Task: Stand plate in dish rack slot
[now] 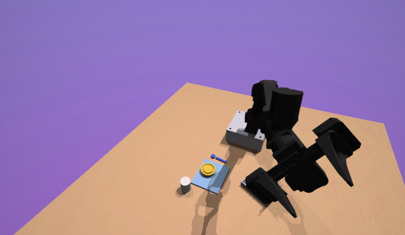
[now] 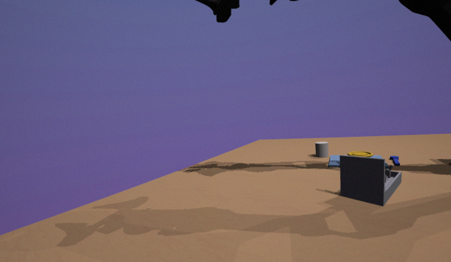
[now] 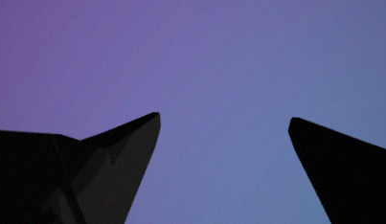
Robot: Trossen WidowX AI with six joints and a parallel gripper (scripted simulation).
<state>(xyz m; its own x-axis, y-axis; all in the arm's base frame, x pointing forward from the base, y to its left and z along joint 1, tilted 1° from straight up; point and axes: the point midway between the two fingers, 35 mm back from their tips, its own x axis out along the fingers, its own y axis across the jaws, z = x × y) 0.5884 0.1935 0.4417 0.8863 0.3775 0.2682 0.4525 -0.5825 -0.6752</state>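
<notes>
Now: the yellow plate 51 cm below my gripper tip, 34 cm behind it and 33 cm to the right of it. The rest, counted from my gripper tip: light blue mat 52 cm below, 32 cm behind, 31 cm to the right; then white cylinder 50 cm below, 38 cm to the right, 22 cm behind; then grey dish rack 50 cm below, 34 cm behind, 9 cm to the right.
</notes>
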